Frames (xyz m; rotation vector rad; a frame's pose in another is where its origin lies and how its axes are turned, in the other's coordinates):
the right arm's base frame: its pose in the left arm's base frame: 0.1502 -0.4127 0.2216 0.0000 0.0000 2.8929
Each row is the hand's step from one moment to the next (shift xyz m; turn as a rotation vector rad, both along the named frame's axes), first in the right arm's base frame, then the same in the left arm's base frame.
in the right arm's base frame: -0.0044 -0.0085 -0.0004 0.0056 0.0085 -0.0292
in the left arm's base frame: 0.0064 0.0072 -0.0004 -0.0075 -0.0069 -0.0292
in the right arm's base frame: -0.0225 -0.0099 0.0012 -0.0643 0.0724 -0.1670
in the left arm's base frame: 0.0242 0.0041 0.0012 0.0445 -0.0860 -0.1670
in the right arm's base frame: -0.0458 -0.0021 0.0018 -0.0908 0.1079 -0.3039
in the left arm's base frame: 0.0449 -0.0092 0.0018 0.0614 -0.1269 -0.3039
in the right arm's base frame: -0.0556 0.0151 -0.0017 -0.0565 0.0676 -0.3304
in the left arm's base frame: 0.0502 -0.0283 -0.0017 0.0381 -0.0794 -0.3304
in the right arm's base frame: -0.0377 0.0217 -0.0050 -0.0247 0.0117 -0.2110
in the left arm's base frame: 0.0312 -0.0303 -0.0050 0.0211 -0.0174 -0.2110
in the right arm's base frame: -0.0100 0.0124 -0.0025 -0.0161 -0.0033 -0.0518
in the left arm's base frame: 0.0066 -0.0145 -0.0025 0.0164 -0.0008 -0.0518
